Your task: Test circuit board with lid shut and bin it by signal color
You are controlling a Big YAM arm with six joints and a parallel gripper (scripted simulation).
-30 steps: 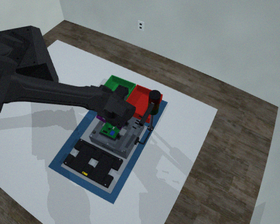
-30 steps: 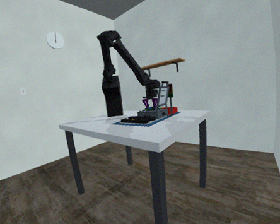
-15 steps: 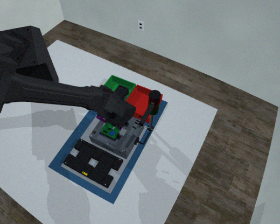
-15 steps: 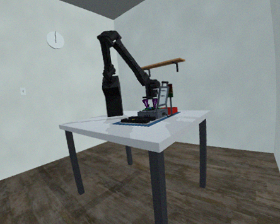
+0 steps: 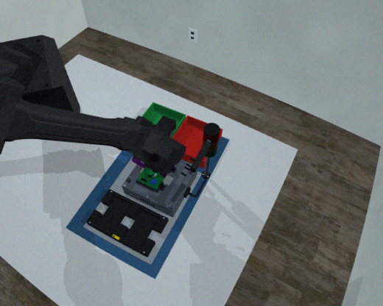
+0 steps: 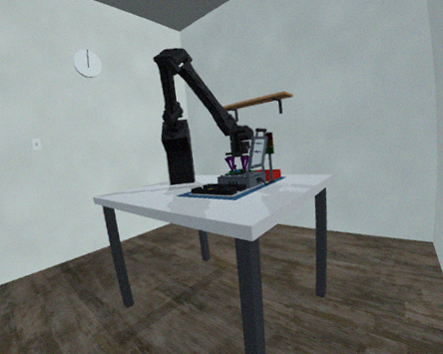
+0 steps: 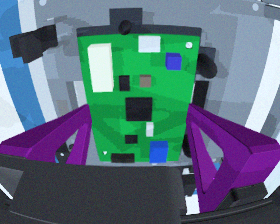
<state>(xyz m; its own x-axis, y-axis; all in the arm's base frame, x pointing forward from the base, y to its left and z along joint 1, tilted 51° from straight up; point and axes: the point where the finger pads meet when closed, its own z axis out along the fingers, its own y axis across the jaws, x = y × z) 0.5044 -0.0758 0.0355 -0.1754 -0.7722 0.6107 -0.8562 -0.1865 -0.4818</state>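
Right now the green circuit board is right at my hand. The rest, counted from my hand: black latch hook (5 cm behind, 7 cm to the left); red bin (8 cm ahead, 19 cm to the left, 7 cm below); tester lid (12 cm ahead, 2 cm to the right, 10 cm above).
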